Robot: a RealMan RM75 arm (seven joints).
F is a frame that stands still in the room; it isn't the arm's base.
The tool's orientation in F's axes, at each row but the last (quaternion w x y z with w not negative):
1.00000 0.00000 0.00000 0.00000
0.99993 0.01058 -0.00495 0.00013
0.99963 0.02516 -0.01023 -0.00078
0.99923 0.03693 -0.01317 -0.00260
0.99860 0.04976 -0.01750 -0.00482
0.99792 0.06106 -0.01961 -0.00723
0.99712 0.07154 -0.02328 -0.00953
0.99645 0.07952 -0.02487 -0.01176
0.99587 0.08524 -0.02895 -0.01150
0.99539 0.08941 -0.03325 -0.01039
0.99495 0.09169 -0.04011 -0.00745
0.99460 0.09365 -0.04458 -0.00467
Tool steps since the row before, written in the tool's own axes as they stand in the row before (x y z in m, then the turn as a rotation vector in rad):
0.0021 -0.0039 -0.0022 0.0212 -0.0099 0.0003
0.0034 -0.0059 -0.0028 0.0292 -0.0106 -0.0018
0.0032 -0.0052 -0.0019 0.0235 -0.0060 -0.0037
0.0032 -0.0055 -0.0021 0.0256 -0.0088 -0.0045
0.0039 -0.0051 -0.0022 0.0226 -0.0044 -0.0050
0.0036 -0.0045 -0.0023 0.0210 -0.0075 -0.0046
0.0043 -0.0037 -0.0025 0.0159 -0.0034 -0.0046
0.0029 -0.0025 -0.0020 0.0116 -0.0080 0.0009
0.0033 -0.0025 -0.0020 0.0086 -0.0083 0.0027
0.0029 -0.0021 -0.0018 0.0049 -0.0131 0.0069
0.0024 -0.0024 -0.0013 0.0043 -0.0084 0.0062
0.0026 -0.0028 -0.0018 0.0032 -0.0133 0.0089
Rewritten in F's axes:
0.0021 -0.0039 -0.0022 0.0212 -0.0099 0.0003
0.0034 -0.0058 -0.0029 0.0292 -0.0106 -0.0017
0.0032 -0.0051 -0.0021 0.0236 -0.0059 -0.0035
0.0032 -0.0053 -0.0024 0.0257 -0.0086 -0.0045
0.0039 -0.0049 -0.0026 0.0227 -0.0041 -0.0046
0.0036 -0.0042 -0.0027 0.0211 -0.0072 -0.0047
0.0044 -0.0034 -0.0028 0.0160 -0.0031 -0.0043
0.0029 -0.0022 -0.0022 0.0114 -0.0084 0.0002
0.0034 -0.0022 -0.0022 0.0083 -0.0089 0.0017
0.0030 -0.0018 -0.0020 0.0042 -0.0142 0.0047
0.0025 -0.0022 -0.0015 0.0037 -0.0095 0.0049
0.0027 -0.0025 -0.0021 0.0024 -0.0148 0.0065

